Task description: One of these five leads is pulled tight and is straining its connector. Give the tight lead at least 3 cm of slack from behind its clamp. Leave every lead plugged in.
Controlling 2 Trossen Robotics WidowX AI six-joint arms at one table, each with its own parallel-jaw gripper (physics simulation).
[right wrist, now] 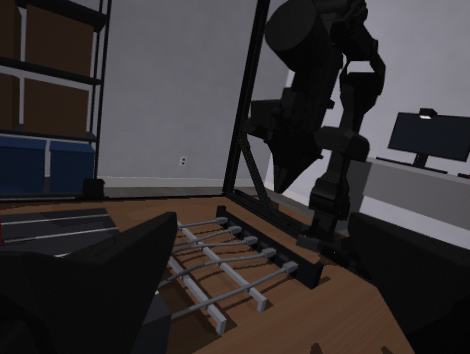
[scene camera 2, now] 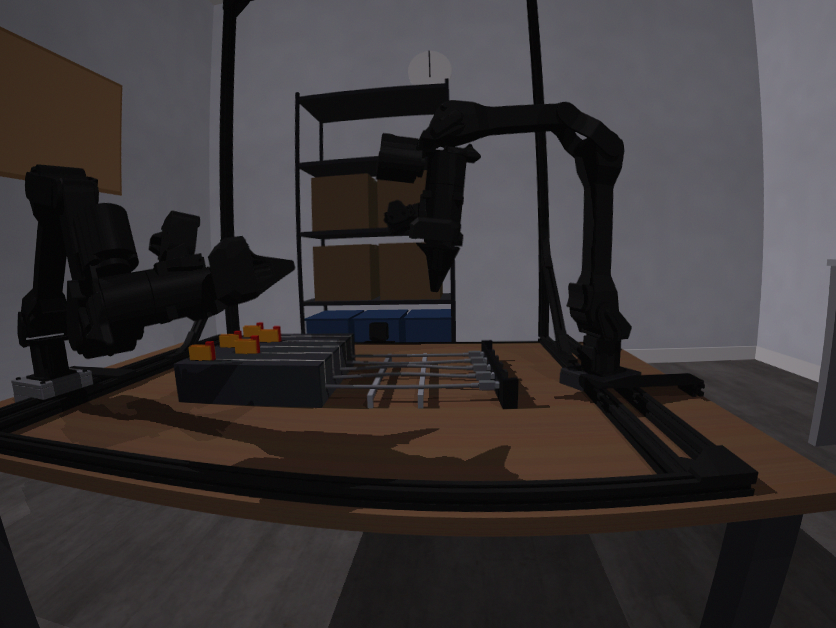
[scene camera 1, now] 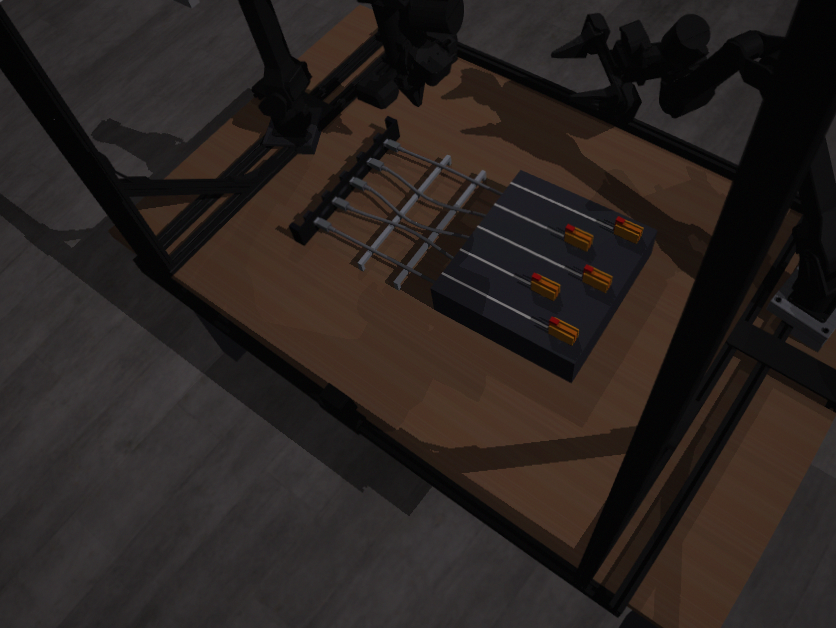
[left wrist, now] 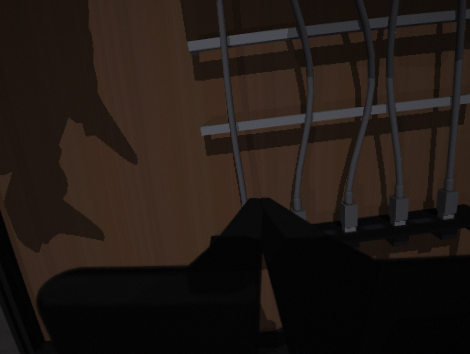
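Seen in the pictures: left gripper, fingertip midpoint: [right wrist: 278, 193] [scene camera 2: 434, 291] [scene camera 1: 418, 105] [left wrist: 258, 208]; right gripper, fingertip midpoint: [right wrist: 262, 221] [scene camera 2: 277, 272] [scene camera 1: 560, 76]; left arm's base at its link origin: [right wrist: 320, 235] [scene camera 2: 600, 370] [scene camera 1: 292, 124]; right arm's base at its link origin: [scene camera 2: 52, 375] [scene camera 1: 815, 297].
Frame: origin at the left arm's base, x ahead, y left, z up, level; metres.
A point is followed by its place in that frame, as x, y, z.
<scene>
Several grey leads run from plugs in a black connector bar [scene camera 1: 300, 233] {0.084, -0.260, 0.008} [scene camera 2: 510, 392] {0.199, 0.010, -0.002} [right wrist: 312, 276] {0.207, 0.001, -0.003} over two pale rails to orange clamps with red tops on a dark block [scene camera 1: 500, 331] {0.446, -0.423, 0.019} [scene camera 2: 250, 383] {0.551, -0.168, 0.009}. In scene camera 1, the farthest lead [scene camera 1: 422, 158] {0.267, -0.070, -0.002} [left wrist: 227, 75] {0.341, -0.103, 0.000} and the nearest lead [scene camera 1: 371, 248] {0.212, -0.276, 0.000} [left wrist: 454, 135] {0.181, -0.260, 0.000} look nearly straight; the middle ones curve. I cannot tell which is tight. My left gripper [scene camera 1: 418, 102] {0.276, -0.079, 0.141} [scene camera 2: 435, 289] {0.276, -0.079, 0.141} [left wrist: 258, 208] {0.276, -0.079, 0.141} [right wrist: 278, 193] {0.276, -0.079, 0.141} is shut and empty, above the farthest lead's plug end, hiding its plug in the left wrist view. My right gripper [scene camera 2: 292, 263] {0.505, -0.041, 0.180} [right wrist: 262, 221] {0.505, -0.041, 0.180} is open and empty, high beside the block.
The pale rails [scene camera 1: 364, 262] {0.203, -0.298, -0.010} [scene camera 1: 400, 280] {0.271, -0.330, -0.008} cross under the leads between bar and block. Black frame beams [scene camera 2: 270, 479] {0.539, 0.116, -0.007} edge the table, with upright posts [scene camera 2: 228, 135] {0.592, -0.750, 0.567} at its corners. A shelf unit [scene camera 2: 298, 202] with boxes stands behind the table in scene camera 2.
</scene>
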